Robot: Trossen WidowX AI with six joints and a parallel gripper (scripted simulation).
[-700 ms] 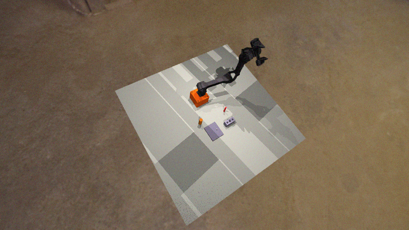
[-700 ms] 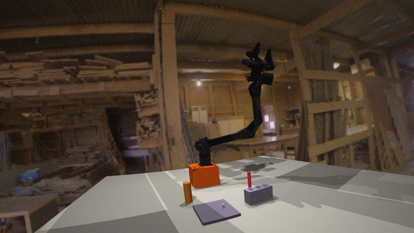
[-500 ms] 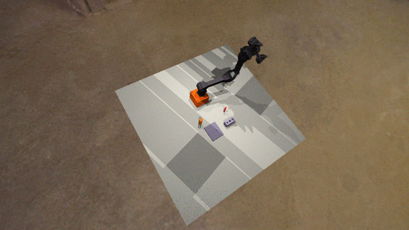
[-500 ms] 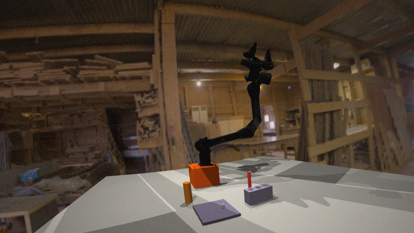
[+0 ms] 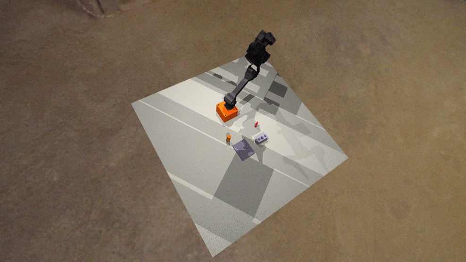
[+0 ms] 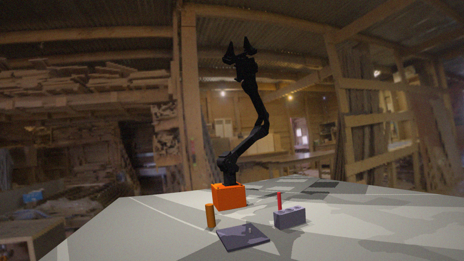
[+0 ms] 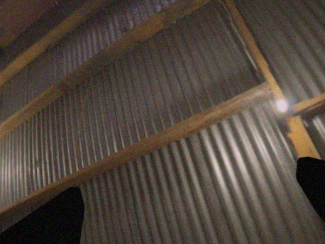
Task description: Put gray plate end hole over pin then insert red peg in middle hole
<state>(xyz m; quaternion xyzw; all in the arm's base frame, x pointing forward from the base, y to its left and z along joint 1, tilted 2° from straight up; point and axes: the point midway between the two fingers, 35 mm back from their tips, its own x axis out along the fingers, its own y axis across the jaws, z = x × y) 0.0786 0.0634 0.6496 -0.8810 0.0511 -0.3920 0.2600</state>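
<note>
Now: the gray plate 73 cm below my gripper tip, 24 cm ahead of it and 1 cm to the left of it. Also, from my gripper tip: orange cylinder (73 cm below, 22 cm to the right, 10 cm ahead); then purple-gray base (76 cm below, 23 cm ahead, 14 cm to the right); then red peg (73 cm below, 12 cm ahead, 4 cm to the left).
</note>
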